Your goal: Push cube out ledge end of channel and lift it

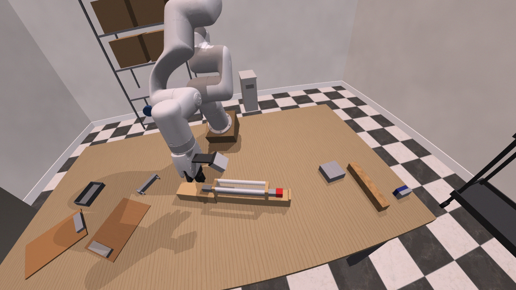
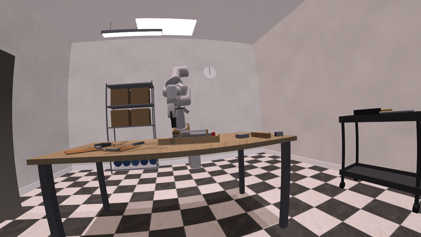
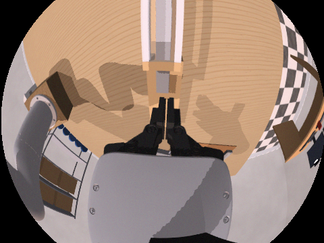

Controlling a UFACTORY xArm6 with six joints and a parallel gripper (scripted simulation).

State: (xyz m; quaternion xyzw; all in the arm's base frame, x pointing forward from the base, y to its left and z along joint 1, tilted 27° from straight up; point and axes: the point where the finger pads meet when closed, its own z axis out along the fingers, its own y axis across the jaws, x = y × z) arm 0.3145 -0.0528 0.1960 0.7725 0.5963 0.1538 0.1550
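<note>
Now: the red cube 27 cm to the left of my hand, 8 cm below it and 7 cm ahead of it. From my hand the other things lie so: grey block (53 cm to the left, 12 cm below, 1 cm behind); then channel (13 cm to the left, 8 cm below, 3 cm ahead); then grey handle piece (29 cm to the right, 13 cm below, 12 cm behind).
</note>
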